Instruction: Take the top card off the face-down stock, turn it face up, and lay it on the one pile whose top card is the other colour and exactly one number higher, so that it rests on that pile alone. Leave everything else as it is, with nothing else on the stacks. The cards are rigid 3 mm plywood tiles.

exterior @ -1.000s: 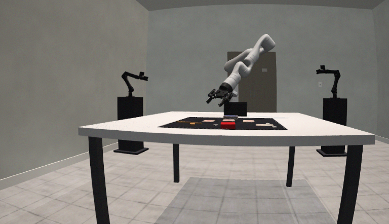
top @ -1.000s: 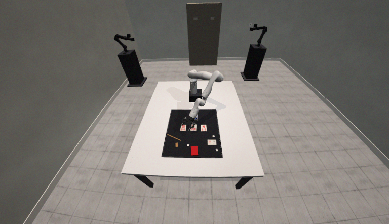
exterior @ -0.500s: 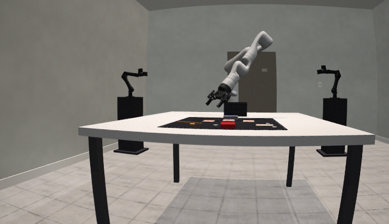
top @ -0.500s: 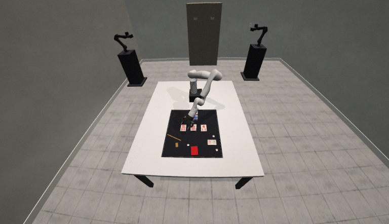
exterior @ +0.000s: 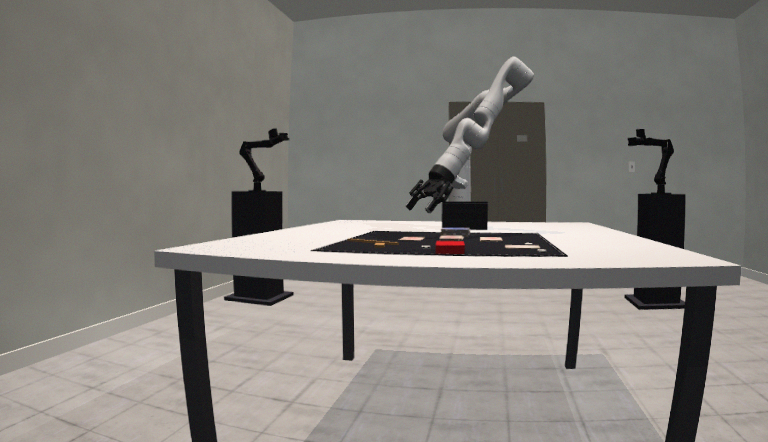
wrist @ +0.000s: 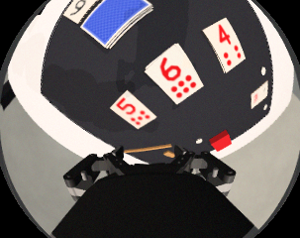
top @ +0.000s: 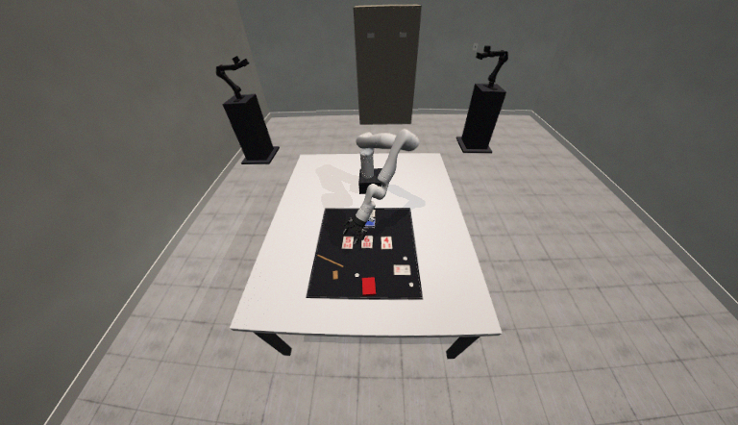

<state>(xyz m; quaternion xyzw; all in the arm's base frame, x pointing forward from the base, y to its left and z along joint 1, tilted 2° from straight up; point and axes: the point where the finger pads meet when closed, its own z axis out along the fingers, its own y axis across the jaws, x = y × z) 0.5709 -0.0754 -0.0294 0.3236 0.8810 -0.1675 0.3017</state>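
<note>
Right now my hand is 18 cm past the blue-backed card, 9 cm to the right of it and 7 cm above it. From my hand the other things lie so: wooden stick (11 cm to the right, 10 cm ahead, 9 cm below); black mat (11 cm below, 9 cm to the left, 1 cm behind); red block (25 cm ahead, 12 cm to the left, 8 cm below).
</note>
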